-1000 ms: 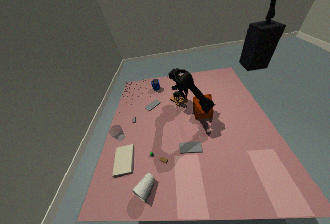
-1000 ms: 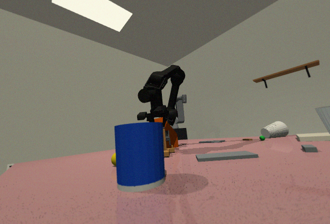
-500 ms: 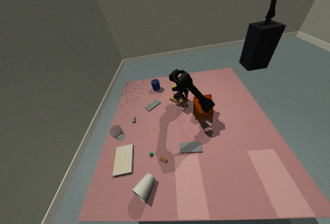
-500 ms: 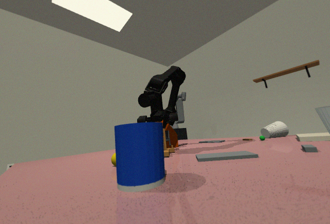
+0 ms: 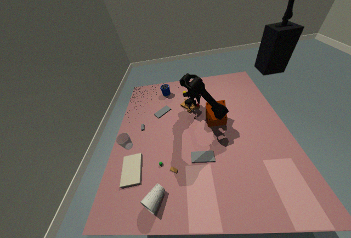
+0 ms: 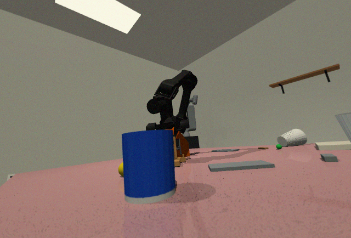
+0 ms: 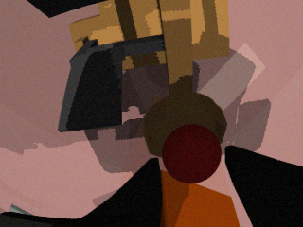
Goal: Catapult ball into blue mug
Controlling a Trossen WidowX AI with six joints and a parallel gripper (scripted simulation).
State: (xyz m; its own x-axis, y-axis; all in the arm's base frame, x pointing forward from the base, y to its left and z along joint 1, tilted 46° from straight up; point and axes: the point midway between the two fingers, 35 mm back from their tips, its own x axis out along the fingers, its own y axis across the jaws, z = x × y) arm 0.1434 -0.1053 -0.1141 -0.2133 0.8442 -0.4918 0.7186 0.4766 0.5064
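Right now the red ball is right at my gripper tip. The rest, counted from my gripper tip: yellow ball 90 mm ahead, 250 mm to the right, 50 mm below; then blue mug 280 mm ahead, 300 mm to the right, 40 mm below; then wooden catapult 50 mm ahead, 30 mm to the right, 20 mm below.
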